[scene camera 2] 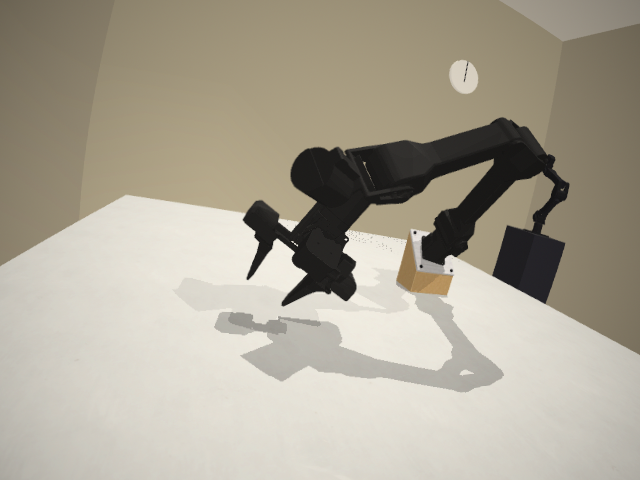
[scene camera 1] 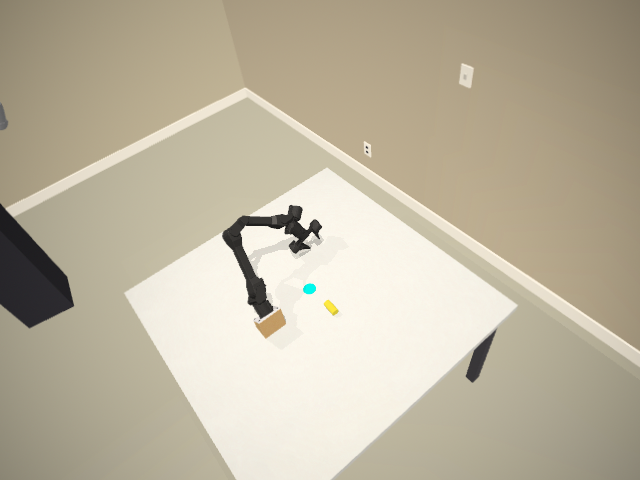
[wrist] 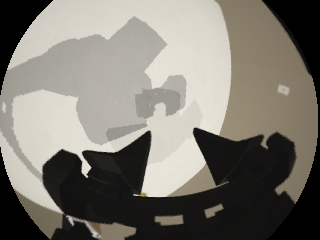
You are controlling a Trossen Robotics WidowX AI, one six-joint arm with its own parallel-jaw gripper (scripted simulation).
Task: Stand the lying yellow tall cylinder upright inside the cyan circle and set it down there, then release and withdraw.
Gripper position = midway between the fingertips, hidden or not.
Note:
My gripper [scene camera 2: 264, 292] is open, holding nothing.
My gripper is seen too in the wrist view [wrist: 172, 132].

